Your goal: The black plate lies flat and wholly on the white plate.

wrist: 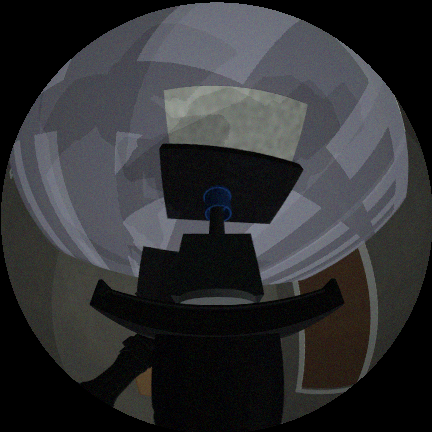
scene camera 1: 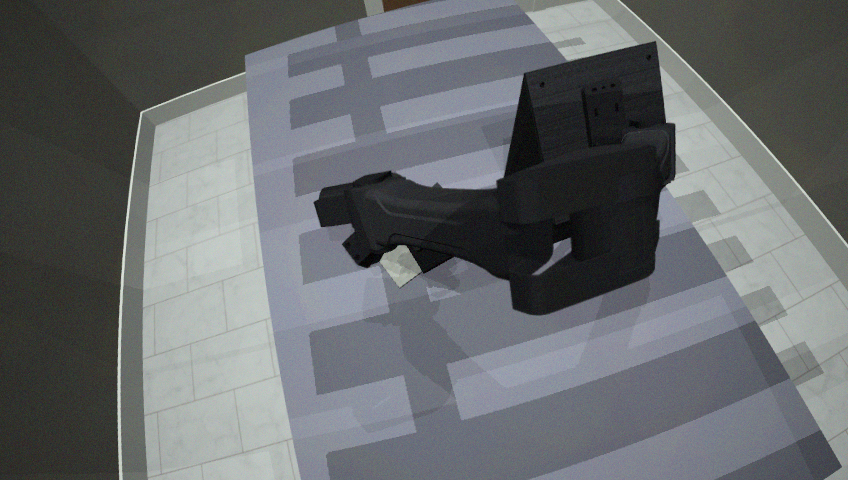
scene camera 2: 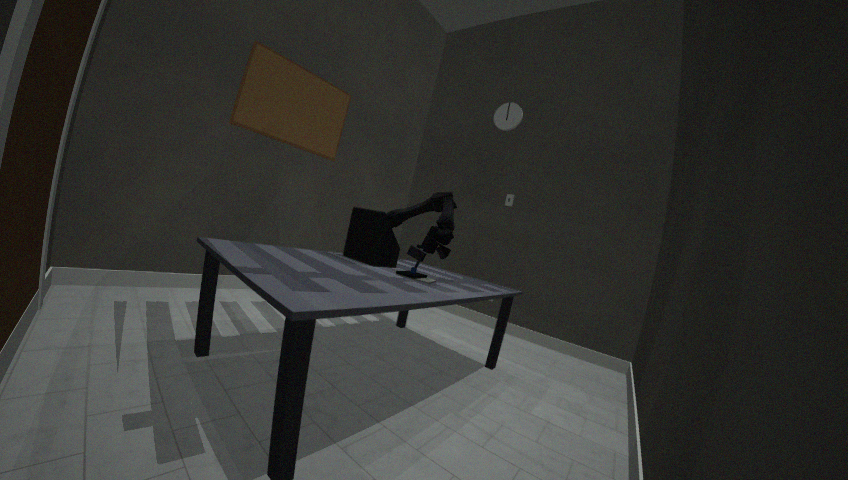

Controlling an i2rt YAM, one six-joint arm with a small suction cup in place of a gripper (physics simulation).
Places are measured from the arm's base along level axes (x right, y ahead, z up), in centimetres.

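Where they show: hand, tool point: (wrist: 216, 193); arm's base, link origin: (scene camera 1: 606, 144) (scene camera 2: 378, 230).
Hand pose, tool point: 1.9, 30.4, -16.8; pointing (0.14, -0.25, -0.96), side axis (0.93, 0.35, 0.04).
Observation:
Things, the pixels of their top centre, and the offset from my tool point, as dx, dy, dz. Level surfaces: height alone.
- black plate, top centre: (wrist: 229, 193) (scene camera 1: 427, 230) (scene camera 2: 412, 273) +1.0, +1.1, +0.8
- white plate, top centre: (wrist: 234, 166) (scene camera 1: 415, 239) (scene camera 2: 416, 277) +0.5, +3.8, -0.3
- table, surface height: dz -0.9
My gripper, a blue suction cup (wrist: 217, 197) (scene camera 2: 414, 270), is on the top face of the black plate (wrist: 185, 182) (scene camera 2: 404, 273) (scene camera 1: 433, 259) and holds it low over the table, looking nearly level. The white plate (wrist: 237, 120) (scene camera 1: 400, 267) (scene camera 2: 429, 280) lies flat on the table. In the wrist view the black plate's far edge crosses in front of the white plate, with a wide strip of white showing beyond it. In scene camera 1 the black plate is to the right of the visible white part; the arm hides much of both. Whether the plates touch is not clear.
The table (scene camera 1: 595, 380) (scene camera 2: 333, 303) carries striped shadows. The arm's base and its dark upright panel (scene camera 1: 630, 77) (scene camera 2: 368, 237) stand on the table, to the right in scene camera 1. The arm's forearm (scene camera 1: 428, 214) spans above the plates.

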